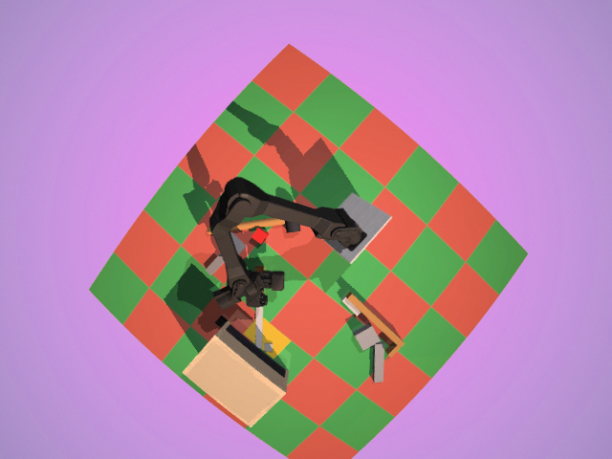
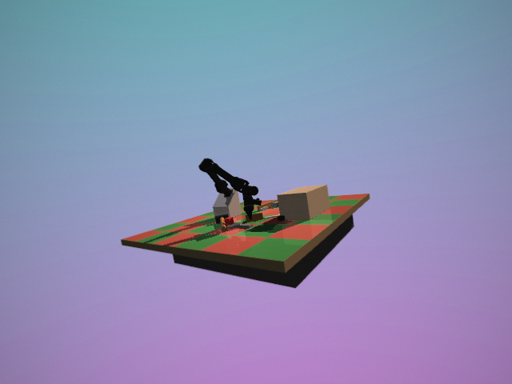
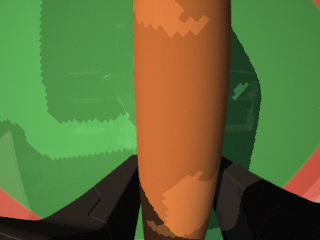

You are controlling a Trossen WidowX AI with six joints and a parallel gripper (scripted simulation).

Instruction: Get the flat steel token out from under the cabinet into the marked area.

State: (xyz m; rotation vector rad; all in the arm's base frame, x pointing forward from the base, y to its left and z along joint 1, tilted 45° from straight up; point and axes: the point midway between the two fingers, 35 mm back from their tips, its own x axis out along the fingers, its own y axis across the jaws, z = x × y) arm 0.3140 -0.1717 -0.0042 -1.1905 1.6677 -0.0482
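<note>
The grey t-shaped tool lies 14 cm to the right of my gripper tip and 3 cm ahead of it. The rest, counted from my gripper tip: grey token (21 cm to the left, 18 cm ahead); red cube (11 cm behind, 9 cm to the right, 1 cm above); pale bar (31 cm to the left, 15 cm behind).
</note>
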